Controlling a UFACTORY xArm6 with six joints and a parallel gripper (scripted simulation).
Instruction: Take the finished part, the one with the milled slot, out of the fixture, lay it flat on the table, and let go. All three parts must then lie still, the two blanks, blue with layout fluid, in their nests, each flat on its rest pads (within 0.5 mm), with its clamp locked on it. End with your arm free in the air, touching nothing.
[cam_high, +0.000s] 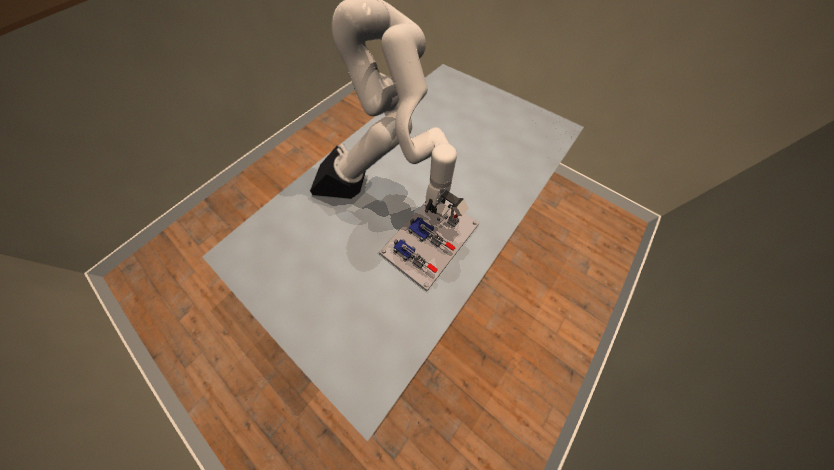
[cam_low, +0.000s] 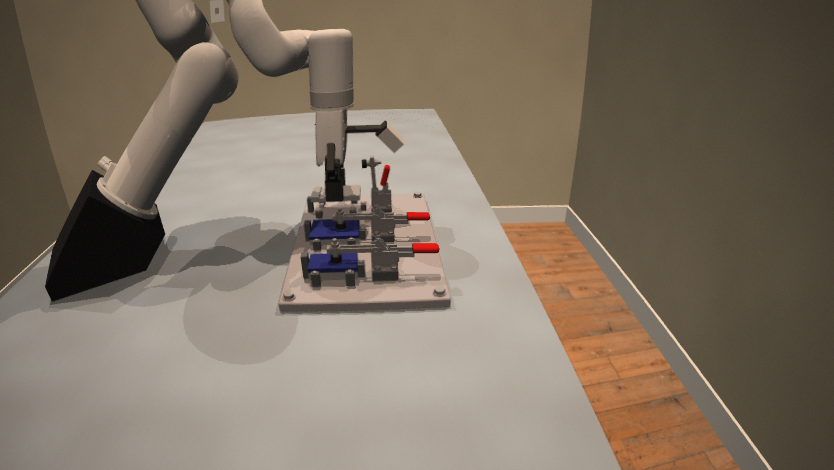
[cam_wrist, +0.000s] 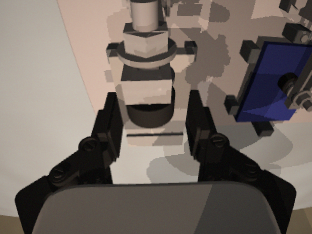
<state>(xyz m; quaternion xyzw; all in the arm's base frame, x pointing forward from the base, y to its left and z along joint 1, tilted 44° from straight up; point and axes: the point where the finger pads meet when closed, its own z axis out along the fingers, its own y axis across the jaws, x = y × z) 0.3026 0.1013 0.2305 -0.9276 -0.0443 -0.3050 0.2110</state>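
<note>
Right now the fixture plate is 9 cm to the right of my hand, 8 cm ahead of it and 6 cm below it. Also, from my hand: finished part: 2 cm below, 1 cm behind.
</note>
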